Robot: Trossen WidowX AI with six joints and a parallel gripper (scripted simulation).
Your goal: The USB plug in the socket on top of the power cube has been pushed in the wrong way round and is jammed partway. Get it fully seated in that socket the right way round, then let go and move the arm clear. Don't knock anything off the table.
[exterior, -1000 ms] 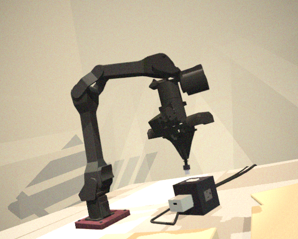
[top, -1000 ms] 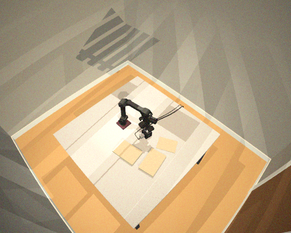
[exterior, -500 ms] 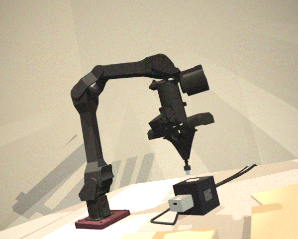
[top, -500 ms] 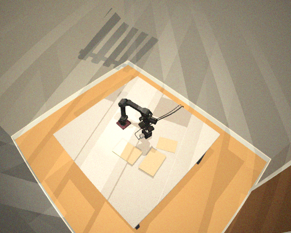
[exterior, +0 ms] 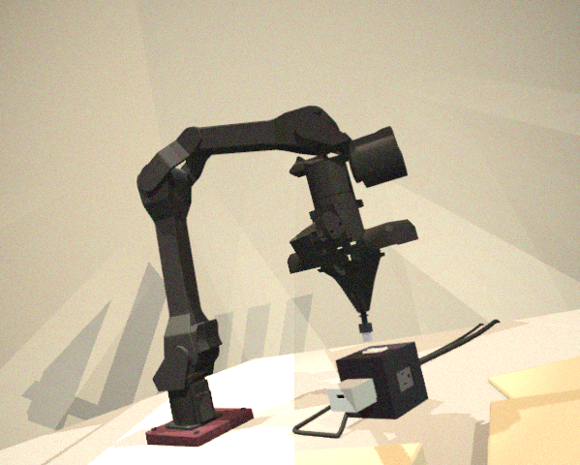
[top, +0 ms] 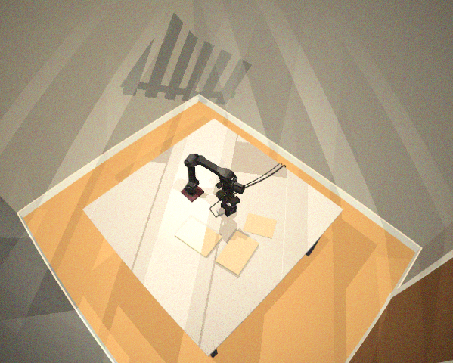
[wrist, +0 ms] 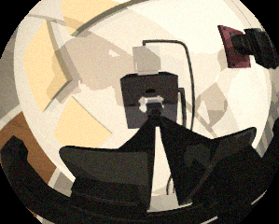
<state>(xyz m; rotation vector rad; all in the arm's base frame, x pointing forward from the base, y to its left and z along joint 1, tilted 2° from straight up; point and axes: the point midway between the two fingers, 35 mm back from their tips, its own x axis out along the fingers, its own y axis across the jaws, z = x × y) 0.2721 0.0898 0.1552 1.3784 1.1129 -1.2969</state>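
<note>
The black USB plug is 20 mm below my gripper tip. From my gripper tip the other things lie so: pale socket plate (60 mm below); then pale sheet (230 mm ahead, 130 mm below, 70 mm to the left).
</note>
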